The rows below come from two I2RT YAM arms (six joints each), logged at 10 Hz.
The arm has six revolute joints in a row. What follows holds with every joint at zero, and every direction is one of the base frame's. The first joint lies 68 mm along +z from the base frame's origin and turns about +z. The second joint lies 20 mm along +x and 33.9 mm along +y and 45.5 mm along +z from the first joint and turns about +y. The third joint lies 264 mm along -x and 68.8 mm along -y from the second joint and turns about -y. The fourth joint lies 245 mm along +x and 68.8 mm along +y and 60 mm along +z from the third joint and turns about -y. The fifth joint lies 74 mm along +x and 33.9 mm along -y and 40.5 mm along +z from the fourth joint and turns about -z. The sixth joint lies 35.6 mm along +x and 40.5 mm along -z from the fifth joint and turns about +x. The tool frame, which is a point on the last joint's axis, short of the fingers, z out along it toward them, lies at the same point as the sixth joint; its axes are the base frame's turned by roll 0, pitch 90 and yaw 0 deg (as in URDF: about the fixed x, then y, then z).
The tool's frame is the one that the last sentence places.
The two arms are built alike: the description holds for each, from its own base.
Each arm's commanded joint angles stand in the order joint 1, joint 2, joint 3, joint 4, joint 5, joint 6.
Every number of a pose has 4 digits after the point. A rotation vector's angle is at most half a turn.
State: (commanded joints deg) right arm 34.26 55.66 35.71 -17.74 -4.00 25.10; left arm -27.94 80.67 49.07 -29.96 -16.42 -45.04
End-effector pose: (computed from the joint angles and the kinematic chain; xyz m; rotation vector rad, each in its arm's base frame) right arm 0.1709 0.1194 0.2373 -0.2234 2.2941 0.6303; left arm 0.2422 -0.1171 0.2016 -0.4760 2.5327 -0.0894
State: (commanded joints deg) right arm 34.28 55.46 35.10 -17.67 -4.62 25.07; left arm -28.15 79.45 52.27 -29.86 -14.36 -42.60
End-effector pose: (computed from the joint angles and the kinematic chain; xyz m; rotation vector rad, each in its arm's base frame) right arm 0.1695 0.1190 0.2345 -0.2310 2.3016 0.6391; left arm 0.2476 -0.1224 0.2235 -0.4112 2.4950 -0.1732
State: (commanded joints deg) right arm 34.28 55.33 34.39 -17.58 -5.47 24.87; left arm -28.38 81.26 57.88 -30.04 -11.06 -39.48
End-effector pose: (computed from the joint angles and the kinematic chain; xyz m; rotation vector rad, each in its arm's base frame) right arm 0.1681 0.1187 0.2309 -0.2440 2.3116 0.6495; left arm 0.2615 -0.1335 0.2448 -0.3209 2.4765 -0.2600
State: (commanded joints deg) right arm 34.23 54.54 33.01 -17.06 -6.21 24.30; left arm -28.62 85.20 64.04 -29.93 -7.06 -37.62
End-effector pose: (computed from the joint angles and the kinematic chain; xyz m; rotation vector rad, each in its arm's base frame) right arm 0.1651 0.1170 0.2262 -0.2618 2.3121 0.6575; left arm 0.2801 -0.1479 0.2590 -0.2490 2.4737 -0.3513
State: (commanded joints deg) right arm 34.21 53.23 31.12 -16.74 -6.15 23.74; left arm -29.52 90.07 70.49 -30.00 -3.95 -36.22
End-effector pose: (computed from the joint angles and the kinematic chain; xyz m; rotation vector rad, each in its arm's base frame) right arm 0.1605 0.1138 0.2197 -0.2721 2.3138 0.6494; left arm 0.2990 -0.1665 0.2685 -0.1764 2.4742 -0.4237
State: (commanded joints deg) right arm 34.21 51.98 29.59 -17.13 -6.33 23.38; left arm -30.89 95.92 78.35 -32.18 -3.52 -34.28
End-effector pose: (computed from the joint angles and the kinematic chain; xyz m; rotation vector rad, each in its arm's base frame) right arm 0.1559 0.1107 0.2140 -0.2816 2.3243 0.6449; left arm 0.3184 -0.1879 0.2757 -0.1015 2.4827 -0.4260
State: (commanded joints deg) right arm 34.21 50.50 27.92 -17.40 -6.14 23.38; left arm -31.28 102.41 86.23 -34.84 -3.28 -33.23
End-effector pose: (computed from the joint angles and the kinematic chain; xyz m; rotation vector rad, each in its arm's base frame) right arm 0.1510 0.1073 0.2082 -0.2801 2.3319 0.6380; left arm 0.3409 -0.2047 0.2755 -0.0680 2.5050 -0.4126
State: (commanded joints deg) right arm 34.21 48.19 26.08 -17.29 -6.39 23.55; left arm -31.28 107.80 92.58 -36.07 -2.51 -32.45
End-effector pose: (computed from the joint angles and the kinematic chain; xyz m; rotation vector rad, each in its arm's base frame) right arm 0.1450 0.1034 0.2042 -0.2787 2.3231 0.6483; left arm 0.3609 -0.2175 0.2729 -0.0450 2.5132 -0.4193
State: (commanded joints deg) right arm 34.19 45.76 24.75 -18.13 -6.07 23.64; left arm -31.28 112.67 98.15 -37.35 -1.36 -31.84
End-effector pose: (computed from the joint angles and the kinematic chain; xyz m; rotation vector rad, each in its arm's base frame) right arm 0.1392 0.0991 0.2018 -0.2731 2.3182 0.6448; left arm 0.3779 -0.2286 0.2676 -0.0227 2.5286 -0.4318
